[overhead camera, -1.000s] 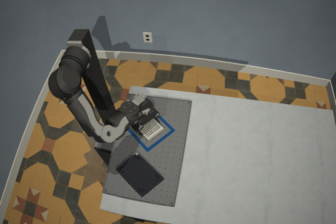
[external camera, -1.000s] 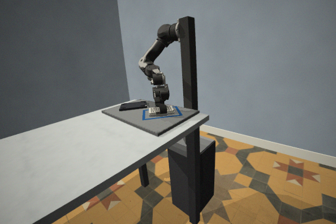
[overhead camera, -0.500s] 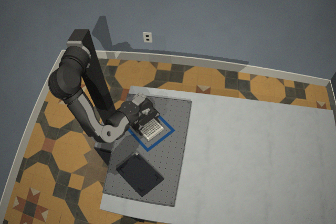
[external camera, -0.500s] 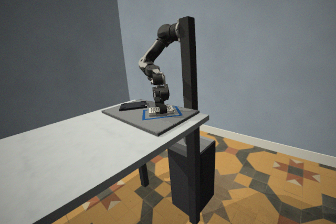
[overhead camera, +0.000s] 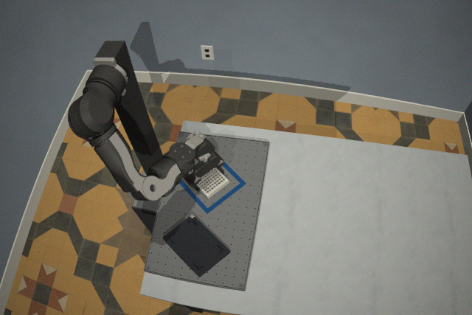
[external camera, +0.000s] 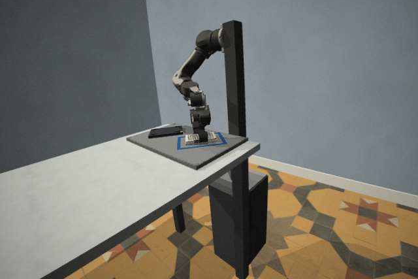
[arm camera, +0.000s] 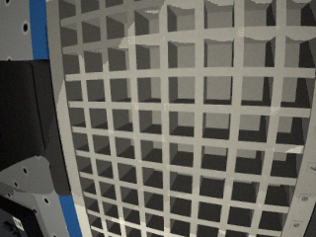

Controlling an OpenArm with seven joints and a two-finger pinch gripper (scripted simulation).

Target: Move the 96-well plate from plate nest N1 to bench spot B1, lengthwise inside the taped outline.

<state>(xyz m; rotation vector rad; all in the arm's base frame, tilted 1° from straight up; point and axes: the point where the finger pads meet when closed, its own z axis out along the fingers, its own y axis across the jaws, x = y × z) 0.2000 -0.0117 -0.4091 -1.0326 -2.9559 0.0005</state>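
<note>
My hand is right at the white 96-well plate. Also, from my hand: black plate nest (230 mm to the right, 20 mm ahead).
</note>
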